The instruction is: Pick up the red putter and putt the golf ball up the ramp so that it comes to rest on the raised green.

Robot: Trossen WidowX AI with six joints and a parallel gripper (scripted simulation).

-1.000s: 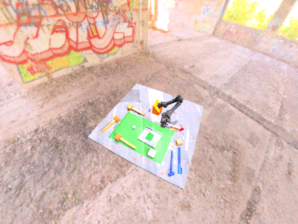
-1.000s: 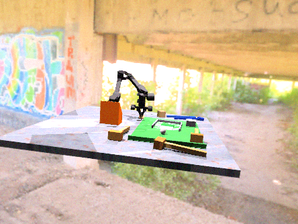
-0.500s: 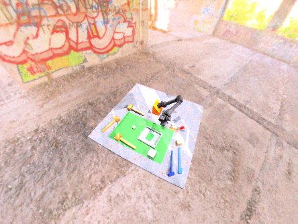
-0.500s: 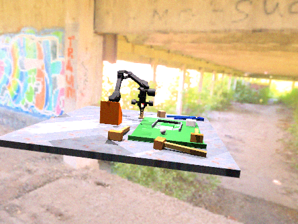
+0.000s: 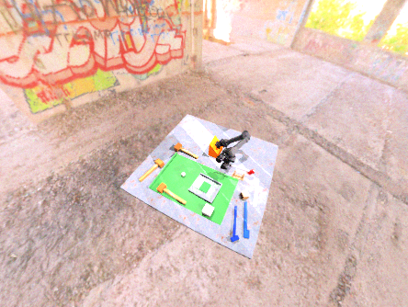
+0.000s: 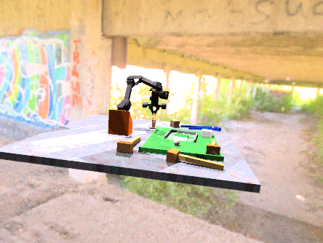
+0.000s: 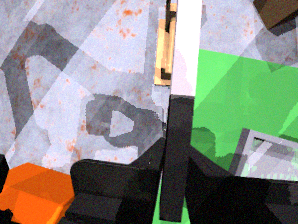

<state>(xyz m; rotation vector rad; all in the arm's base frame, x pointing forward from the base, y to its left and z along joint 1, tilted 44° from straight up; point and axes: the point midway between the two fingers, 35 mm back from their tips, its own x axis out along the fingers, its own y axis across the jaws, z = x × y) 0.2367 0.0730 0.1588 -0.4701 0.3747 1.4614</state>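
The putter is 110 mm to the left of my gripper tip, 30 mm above it and 10 mm behind it. Also, from my gripper tip: white stick 340 mm to the left, 120 mm below, 90 mm ahead; then tan block 240 mm to the left, 180 mm ahead, 90 mm below; then white golf ball 380 mm to the right, 190 mm ahead, 100 mm below.
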